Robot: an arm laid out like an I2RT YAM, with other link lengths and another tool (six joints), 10 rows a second.
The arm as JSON. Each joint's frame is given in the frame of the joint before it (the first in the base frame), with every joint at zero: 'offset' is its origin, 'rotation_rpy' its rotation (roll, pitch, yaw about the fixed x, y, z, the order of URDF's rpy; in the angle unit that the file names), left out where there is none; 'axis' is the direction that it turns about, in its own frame. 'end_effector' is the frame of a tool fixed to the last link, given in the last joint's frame.
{
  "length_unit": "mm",
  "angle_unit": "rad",
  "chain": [
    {
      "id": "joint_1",
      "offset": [
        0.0,
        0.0,
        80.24
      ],
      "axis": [
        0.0,
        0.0,
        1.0
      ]
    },
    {
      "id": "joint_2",
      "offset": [
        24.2,
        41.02,
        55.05
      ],
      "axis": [
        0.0,
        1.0,
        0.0
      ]
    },
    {
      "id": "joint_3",
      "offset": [
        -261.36,
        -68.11,
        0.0
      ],
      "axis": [
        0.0,
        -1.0,
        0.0
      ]
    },
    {
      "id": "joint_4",
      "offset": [
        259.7,
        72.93,
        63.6
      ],
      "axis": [
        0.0,
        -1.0,
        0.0
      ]
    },
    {
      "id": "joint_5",
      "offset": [
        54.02,
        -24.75,
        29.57
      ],
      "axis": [
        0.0,
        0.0,
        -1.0
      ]
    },
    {
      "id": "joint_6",
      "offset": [
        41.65,
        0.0,
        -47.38
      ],
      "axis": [
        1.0,
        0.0,
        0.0
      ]
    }
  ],
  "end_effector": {
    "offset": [
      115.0,
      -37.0,
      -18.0
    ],
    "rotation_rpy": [
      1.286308,
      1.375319,
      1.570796
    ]
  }
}
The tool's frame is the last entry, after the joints.
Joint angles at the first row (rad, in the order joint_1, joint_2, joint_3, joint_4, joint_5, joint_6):
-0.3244, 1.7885, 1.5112, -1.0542, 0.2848, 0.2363
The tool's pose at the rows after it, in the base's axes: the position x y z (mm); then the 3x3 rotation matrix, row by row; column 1 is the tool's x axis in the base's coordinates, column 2 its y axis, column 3 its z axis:
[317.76 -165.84 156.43], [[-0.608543 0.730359 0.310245], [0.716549 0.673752 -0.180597], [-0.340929 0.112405 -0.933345]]
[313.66 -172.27 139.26], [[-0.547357 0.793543 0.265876], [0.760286 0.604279 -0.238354], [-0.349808 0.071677 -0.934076]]
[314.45 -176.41 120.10], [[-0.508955 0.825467 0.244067], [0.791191 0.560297 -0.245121], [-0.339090 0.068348 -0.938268]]
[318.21 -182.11 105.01], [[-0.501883 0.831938 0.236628], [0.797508 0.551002 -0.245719], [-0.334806 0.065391 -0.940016]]
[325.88 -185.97 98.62], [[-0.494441 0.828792 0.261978], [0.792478 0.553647 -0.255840], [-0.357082 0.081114 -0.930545]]
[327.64 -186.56 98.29], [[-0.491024 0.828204 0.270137], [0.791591 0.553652 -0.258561], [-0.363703 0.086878 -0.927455]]
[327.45 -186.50 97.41], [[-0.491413 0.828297 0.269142], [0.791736 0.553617 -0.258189], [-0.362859 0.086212 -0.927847]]
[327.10 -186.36 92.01], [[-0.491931 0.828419 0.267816], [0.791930 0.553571 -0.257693], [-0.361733 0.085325 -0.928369]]
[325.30 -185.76 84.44], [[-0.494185 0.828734 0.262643], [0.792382 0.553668 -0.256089], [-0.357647 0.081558 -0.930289]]
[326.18 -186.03 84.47], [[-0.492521 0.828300 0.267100], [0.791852 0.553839 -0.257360], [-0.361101 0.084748 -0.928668]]
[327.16 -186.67 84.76], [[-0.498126 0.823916 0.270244], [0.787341 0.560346 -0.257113], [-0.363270 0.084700 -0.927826]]
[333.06 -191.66 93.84], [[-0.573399 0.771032 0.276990], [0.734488 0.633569 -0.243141], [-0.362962 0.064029 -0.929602]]
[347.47 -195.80 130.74], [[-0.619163 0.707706 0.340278], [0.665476 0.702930 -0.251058], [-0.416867 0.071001 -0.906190]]
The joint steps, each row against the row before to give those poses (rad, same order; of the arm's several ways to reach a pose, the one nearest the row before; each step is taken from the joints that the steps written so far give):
-0.0012, 0.0489, -0.0328, 0.0588, 0.0343, 0.1034
-0.0061, 0.0503, -0.0134, 0.0206, 0.0557, 0.0847
-0.0130, 0.0508, -0.0056, 0.0289, 0.0027, 0.0439
-0.0114, 0.0419, -0.0008, 0.0374, -0.0004, -0.0004
-0.0019, 0.0161, -0.0004, 0.0469, 0.0008, -0.0046
0.0000, 0.0004, 0.0000, 0.0096, -0.0004, 0.0004
0.0000, 0.0011, -0.0019, 0.0019, 0.0000, 0.0000
0.0000, 0.0061, -0.0126, 0.0171, 0.0000, 0.0000
0.0000, 0.0069, -0.0206, 0.0218, 0.0004, -0.0004
0.0000, -0.0004, 0.0000, 0.0046, -0.0004, 0.0000
0.0000, -0.0004, 0.0004, 0.0042, 0.0000, -0.0084
0.0004, -0.0096, 0.0171, -0.0023, -0.0008, -0.0988
0.0091, -0.0545, 0.0599, -0.0260, 0.0004, -0.0900

